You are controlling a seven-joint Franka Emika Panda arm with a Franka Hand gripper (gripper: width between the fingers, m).
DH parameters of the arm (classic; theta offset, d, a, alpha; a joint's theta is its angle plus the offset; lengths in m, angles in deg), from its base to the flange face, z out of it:
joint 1: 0 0.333 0 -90
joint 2: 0 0 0 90
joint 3: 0 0.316 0.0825 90
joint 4: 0 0 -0.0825 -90
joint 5: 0 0.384 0 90
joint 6: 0 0 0.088 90
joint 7: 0 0.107 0 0
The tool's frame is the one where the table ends.
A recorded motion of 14 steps. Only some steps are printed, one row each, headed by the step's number.
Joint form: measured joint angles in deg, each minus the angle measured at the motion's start. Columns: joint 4, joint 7, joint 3, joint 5, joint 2, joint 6, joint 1.
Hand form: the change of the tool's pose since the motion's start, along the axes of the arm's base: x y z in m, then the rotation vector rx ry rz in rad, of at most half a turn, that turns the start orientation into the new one. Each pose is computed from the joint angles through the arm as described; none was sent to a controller.
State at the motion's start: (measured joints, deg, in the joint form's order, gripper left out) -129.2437 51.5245 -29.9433 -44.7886 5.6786 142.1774 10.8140
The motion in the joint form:
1: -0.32 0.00 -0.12 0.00 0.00 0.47 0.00
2: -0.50 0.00 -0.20 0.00 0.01 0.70 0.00
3: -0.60 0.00 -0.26 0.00 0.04 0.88 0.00
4: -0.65 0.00 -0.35 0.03 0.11 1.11 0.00
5: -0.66 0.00 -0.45 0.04 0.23 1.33 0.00
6: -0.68 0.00 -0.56 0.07 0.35 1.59 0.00
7: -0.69 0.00 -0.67 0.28 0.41 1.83 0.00
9: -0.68 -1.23 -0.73 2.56 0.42 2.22 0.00
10: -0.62 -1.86 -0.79 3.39 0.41 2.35 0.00
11: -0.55 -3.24 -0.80 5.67 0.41 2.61 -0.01
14: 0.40 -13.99 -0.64 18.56 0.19 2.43 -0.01
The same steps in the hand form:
1: -0.0012 0.0000 -0.0018 0.0036 -0.0014 0.0021
2: -0.0020 -0.0002 -0.0029 0.0054 -0.0015 0.0027
3: -0.0024 -0.0003 -0.0037 0.0066 -0.0019 0.0032
4: -0.0026 -0.0008 -0.0043 0.0078 -0.0033 0.0034
5: -0.0026 -0.0014 -0.0051 0.0083 -0.0043 0.0036
6: -0.0026 -0.0020 -0.0058 0.0093 -0.0058 0.0037
7: -0.0026 -0.0027 -0.0060 0.0123 -0.0090 0.0014
9: -0.0020 -0.0030 -0.0053 0.0373 -0.0146 -0.0060
10: -0.0016 -0.0036 -0.0045 0.0456 -0.0161 -0.0067
11: -0.0008 -0.0039 -0.0035 0.0694 -0.0204 -0.0120
14: 0.0044 -0.0060 0.0062 0.1929 -0.0187 0.0008

